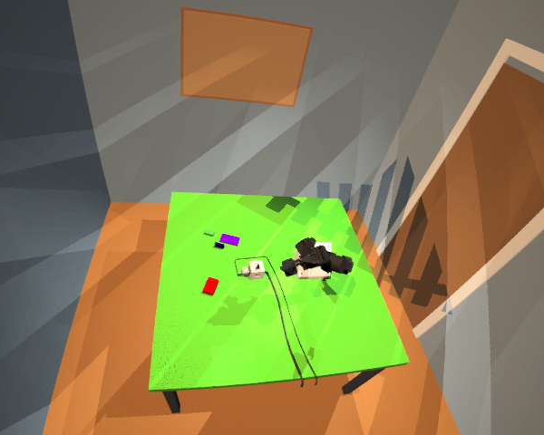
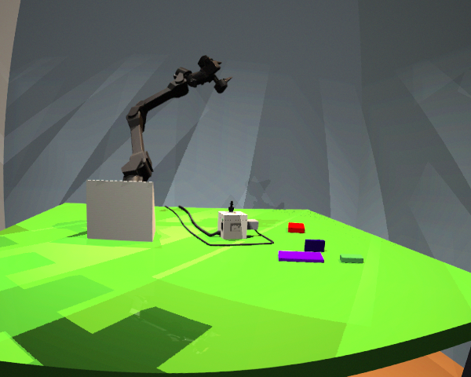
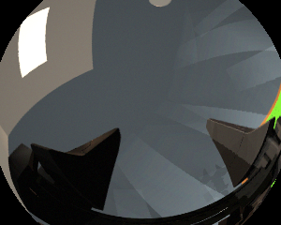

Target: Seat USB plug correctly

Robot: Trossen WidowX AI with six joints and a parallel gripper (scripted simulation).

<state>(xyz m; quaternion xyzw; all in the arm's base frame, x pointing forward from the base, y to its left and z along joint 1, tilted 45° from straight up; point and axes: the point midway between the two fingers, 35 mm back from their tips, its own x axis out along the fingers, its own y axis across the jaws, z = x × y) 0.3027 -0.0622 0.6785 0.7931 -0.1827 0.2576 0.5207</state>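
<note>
The black USB plug is 57 cm below my gripper tip, 39 cm to the right of it and 3 cm behind it. The rest, counted from my gripper tip: red block: 65 cm below, 33 cm to the right, 23 cm ahead; dark blue block: 64 cm below, 61 cm to the right, 17 cm ahead.
</note>
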